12 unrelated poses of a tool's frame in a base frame.
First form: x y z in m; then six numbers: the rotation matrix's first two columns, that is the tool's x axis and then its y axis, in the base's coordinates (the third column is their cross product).
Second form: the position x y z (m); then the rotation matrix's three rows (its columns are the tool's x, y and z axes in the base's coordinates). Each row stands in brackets. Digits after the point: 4 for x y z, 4 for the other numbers.
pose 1, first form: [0.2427 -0.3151 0.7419 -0.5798 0.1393 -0.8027 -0.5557 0.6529 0.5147]
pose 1, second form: [0.2427 -0.3151 0.7419], [[-0.5798 -0.5557 0.5958], [0.1393 0.6529 0.7445], [-0.8027 0.5147 -0.3011]]
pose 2, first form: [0.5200 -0.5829 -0.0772 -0.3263 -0.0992 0.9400 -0.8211 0.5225 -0.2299]
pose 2, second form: [0.5200 -0.5829 -0.0772], [[-0.3263 -0.8211 -0.4683], [-0.0992 0.5225 -0.8469], [0.9400 -0.2299 -0.2519]]
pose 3, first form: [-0.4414 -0.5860 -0.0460 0.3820 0.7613 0.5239 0.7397 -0.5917 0.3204]
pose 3, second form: [-0.4414 -0.5860 -0.0460], [[0.3820 0.7397 0.5539], [0.7613 -0.5917 0.2651], [0.5239 0.3204 -0.7892]]
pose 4, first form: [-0.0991 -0.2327 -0.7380 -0.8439 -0.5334 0.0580 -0.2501 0.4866 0.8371]
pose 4, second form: [-0.0991 -0.2327 -0.7380], [[-0.8439 -0.2501 -0.4747], [-0.5334 0.4866 0.6919], [0.0580 0.8371 -0.5440]]
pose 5, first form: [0.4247 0.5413 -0.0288 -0.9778 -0.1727 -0.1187 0.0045 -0.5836 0.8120]
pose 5, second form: [0.4247 0.5413 -0.0288], [[-0.9778 0.0045 -0.2095], [-0.1727 -0.5836 0.7934], [-0.1187 0.8120 0.5714]]
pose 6, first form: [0.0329 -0.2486 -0.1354 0.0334 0.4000 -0.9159 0.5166 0.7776 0.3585]
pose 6, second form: [0.0329 -0.2486 -0.1354], [[0.0334 0.5166 0.8556], [0.4000 0.7776 -0.4851], [-0.9159 0.3585 -0.1807]]
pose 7, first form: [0.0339 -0.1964 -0.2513 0.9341 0.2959 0.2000 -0.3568 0.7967 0.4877]
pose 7, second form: [0.0339 -0.1964 -0.2513], [[0.9341 -0.3568 -0.0150], [0.2959 0.7967 -0.5269], [0.2000 0.4877 0.8498]]
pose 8, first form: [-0.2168 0.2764 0.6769 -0.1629 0.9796 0.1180 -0.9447 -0.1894 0.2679]
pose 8, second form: [-0.2168 0.2764 0.6769], [[-0.1629 -0.9447 0.2848], [0.9796 -0.1894 -0.0678], [0.1180 0.2679 0.9563]]
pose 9, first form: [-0.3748 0.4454 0.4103 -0.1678 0.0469 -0.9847 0.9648 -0.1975 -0.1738]
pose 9, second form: [-0.3748 0.4454 0.4103], [[-0.1678 0.9648 -0.2026], [0.0469 -0.1975 -0.9792], [-0.9847 -0.1738 -0.0121]]
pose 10, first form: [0.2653 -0.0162 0.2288 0.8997 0.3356 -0.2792 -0.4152 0.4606 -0.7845]
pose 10, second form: [0.2653 -0.0162 0.2288], [[0.8997 -0.4152 -0.1347], [0.3356 0.4606 0.8217], [-0.2792 -0.7845 0.5537]]
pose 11, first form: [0.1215 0.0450 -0.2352 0.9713 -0.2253 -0.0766 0.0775 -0.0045 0.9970]
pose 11, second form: [0.1215 0.0450 -0.2352], [[0.9713 0.0775 -0.2250], [-0.2253 -0.0045 -0.9743], [-0.0766 0.9970 0.0131]]
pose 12, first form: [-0.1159 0.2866 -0.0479 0.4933 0.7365 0.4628 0.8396 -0.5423 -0.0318]
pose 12, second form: [-0.1159 0.2866 -0.0479], [[0.4933 0.8396 0.2276], [0.7365 -0.5423 0.4043], [0.4628 -0.0318 -0.8859]]
